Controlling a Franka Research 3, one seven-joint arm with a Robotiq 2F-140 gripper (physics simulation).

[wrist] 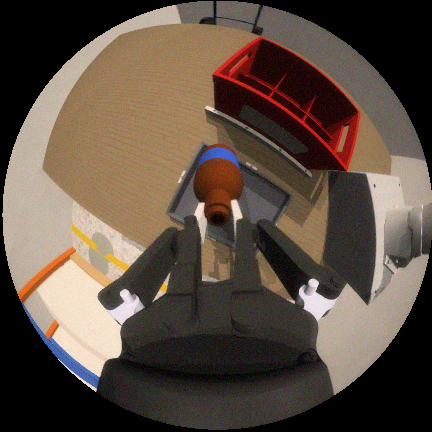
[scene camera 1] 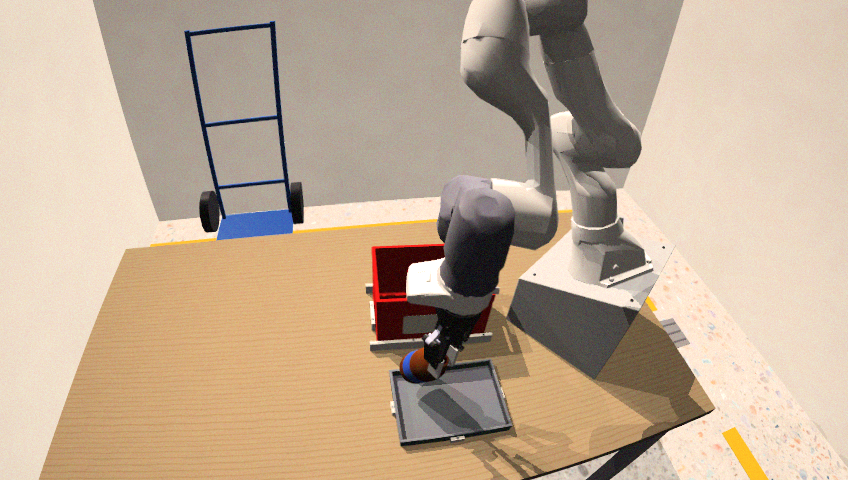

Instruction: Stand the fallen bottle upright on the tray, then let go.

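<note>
A brown bottle (scene camera 1: 423,362) (wrist: 218,182) with a blue band is tilted, its base towards the left in the scene view and its neck at the fingers. My gripper (scene camera 1: 444,361) (wrist: 218,210) is shut on the bottle's neck, with one finger on each side and the open mouth facing the wrist camera. The bottle appears held above the grey tray (scene camera 1: 416,421) (wrist: 267,202), near its back left part; a dark shadow falls on the tray floor. The exact gap under the base is hard to tell.
A red divided crate (scene camera 1: 386,315) (wrist: 230,92) stands close behind the tray, with a pale rail (scene camera 1: 386,344) (wrist: 240,127) along its front. The robot's base block (scene camera 1: 559,333) (wrist: 350,225) is on the right. A blue hand truck (scene camera 1: 255,224) stands beyond the table (scene camera 1: 238,356).
</note>
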